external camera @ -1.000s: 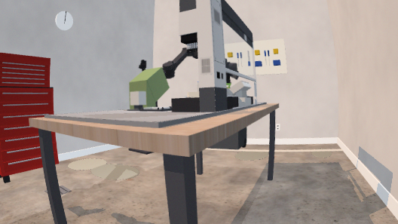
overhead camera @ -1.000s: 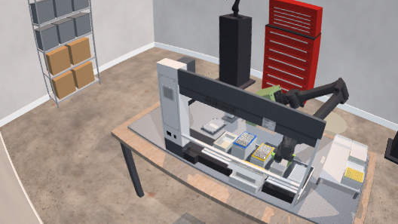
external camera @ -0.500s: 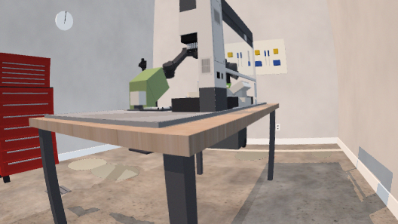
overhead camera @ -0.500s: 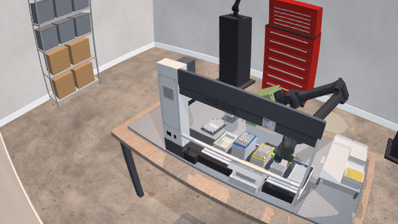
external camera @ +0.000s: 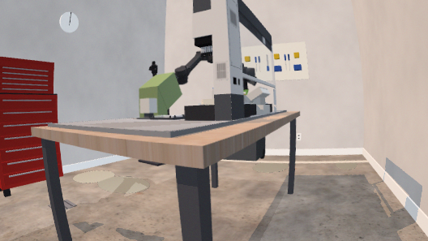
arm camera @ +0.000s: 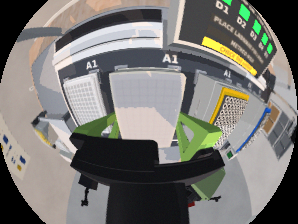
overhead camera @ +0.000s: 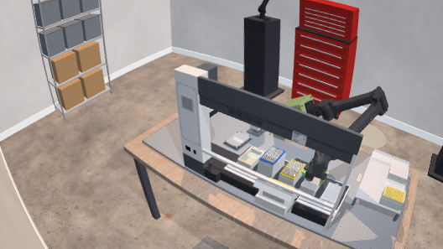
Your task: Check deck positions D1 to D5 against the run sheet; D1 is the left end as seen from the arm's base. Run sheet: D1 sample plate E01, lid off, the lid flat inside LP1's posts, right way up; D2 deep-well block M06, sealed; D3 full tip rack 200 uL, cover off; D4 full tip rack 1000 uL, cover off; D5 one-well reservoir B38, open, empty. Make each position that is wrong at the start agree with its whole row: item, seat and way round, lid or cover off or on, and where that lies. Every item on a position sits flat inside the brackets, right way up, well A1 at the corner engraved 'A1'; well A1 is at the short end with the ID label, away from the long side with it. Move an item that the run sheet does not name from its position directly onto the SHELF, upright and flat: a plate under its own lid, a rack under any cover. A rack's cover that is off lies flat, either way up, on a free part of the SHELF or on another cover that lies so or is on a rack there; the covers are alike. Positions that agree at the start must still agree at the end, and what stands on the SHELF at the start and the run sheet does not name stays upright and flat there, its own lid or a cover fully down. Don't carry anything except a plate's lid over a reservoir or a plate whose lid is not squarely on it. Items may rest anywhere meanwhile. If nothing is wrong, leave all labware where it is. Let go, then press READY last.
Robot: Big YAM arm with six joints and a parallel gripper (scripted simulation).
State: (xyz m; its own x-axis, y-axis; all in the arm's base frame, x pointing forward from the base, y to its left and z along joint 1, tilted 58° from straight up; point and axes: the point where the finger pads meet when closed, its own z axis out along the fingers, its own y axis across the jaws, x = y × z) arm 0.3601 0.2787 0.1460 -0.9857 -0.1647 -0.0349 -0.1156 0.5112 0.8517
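Right now my hand is 1 cm above the deep-well block. From my hand the other things lie so: sample plate: 12 cm to the left, 3 cm below, 1 cm behind; yellow-framed tip rack: 12 cm to the right, 2 cm ahead, 1 cm above; blue-framed tip rack: 24 cm to the right, 4 cm above, 3 cm ahead.
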